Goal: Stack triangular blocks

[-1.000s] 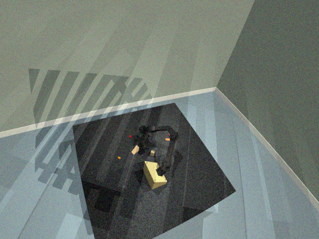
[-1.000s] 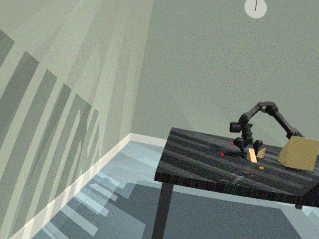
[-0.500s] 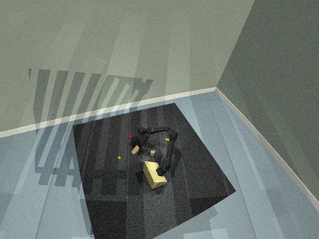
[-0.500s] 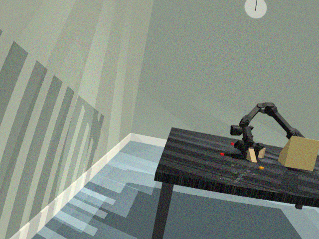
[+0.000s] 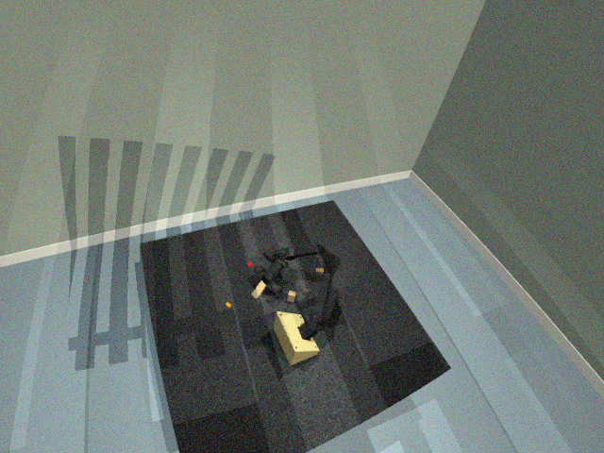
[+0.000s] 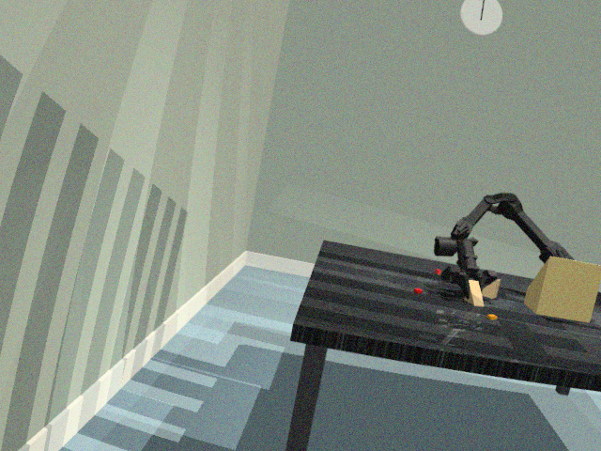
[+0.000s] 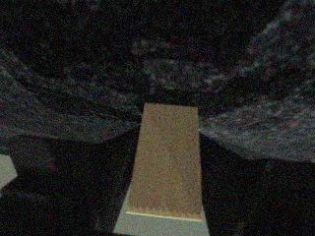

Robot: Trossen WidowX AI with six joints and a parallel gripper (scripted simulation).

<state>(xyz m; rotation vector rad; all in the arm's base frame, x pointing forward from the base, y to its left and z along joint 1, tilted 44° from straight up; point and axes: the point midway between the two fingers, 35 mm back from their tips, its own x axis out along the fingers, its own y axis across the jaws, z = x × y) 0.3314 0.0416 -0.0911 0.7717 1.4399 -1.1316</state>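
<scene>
My gripper tip is now 3 cm past the orange piece, 17 cm to the right of it and 1 cm above it. The rest, counted from my gripper tip: triangular block: 1 cm to the right, 1 cm above.
</scene>
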